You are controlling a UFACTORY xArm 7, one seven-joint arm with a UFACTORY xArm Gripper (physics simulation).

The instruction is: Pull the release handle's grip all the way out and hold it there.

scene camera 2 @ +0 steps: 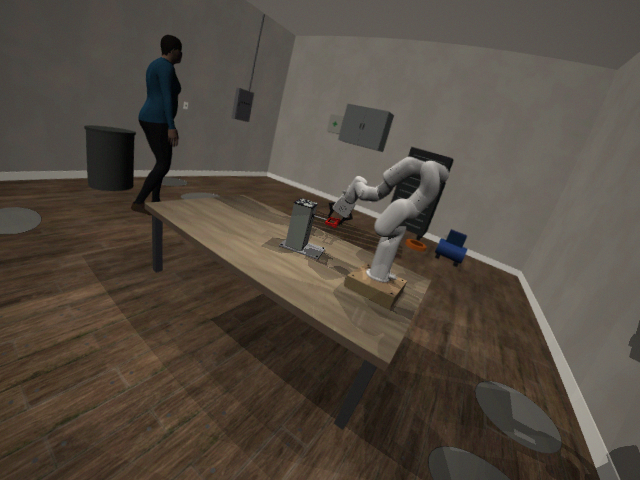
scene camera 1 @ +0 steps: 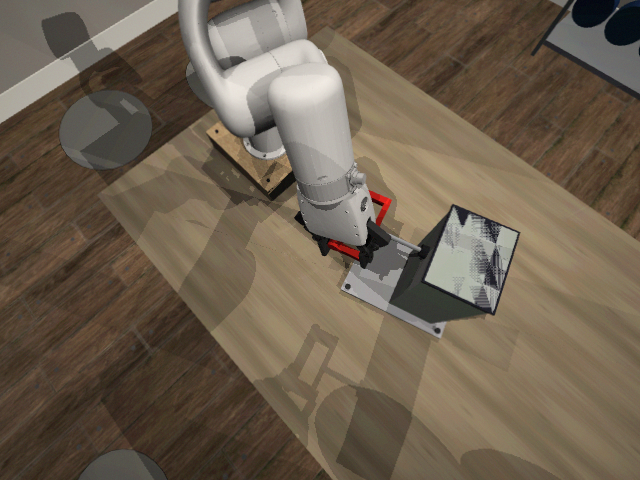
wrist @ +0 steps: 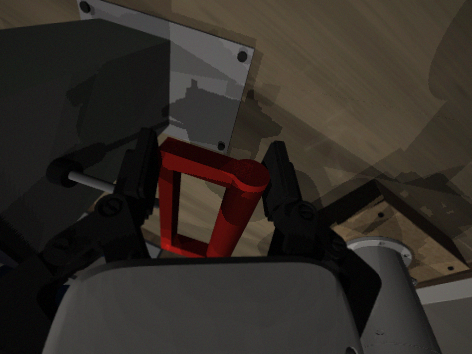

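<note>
The release handle's red grip (scene camera 1: pixel 385 207) (scene camera 2: pixel 328 222) (wrist: pixel 235 220) is a rectangular frame with a thick round bar on its outer side. A thin grey rod (scene camera 1: pixel 405 242) (wrist: pixel 92 182) runs between the grip's side and a black collar (scene camera 1: pixel 424 251) (wrist: pixel 65 172) on the tall dark box (scene camera 1: pixel 470 258) (scene camera 2: pixel 298 227) (wrist: pixel 45 90). The grip stands well off the box, above the table. My gripper (scene camera 1: pixel 344 253) (wrist: pixel 214 150) is shut on the grip, one finger on the box side and one on the outer side. Part of the rod is hidden behind a finger in the wrist view.
The box stands on a light grey base plate (scene camera 1: pixel 364 290) (scene camera 2: pixel 312 251) (wrist: pixel 205 70) bolted to the wooden table (scene camera 1: pixel 268 310) (scene camera 2: pixel 242 258). The arm's wooden mounting block (scene camera 1: pixel 232 155) (scene camera 2: pixel 372 290) stands on the same table. A person (scene camera 2: pixel 160 98) stands beyond the table's far left end in the second scene view.
</note>
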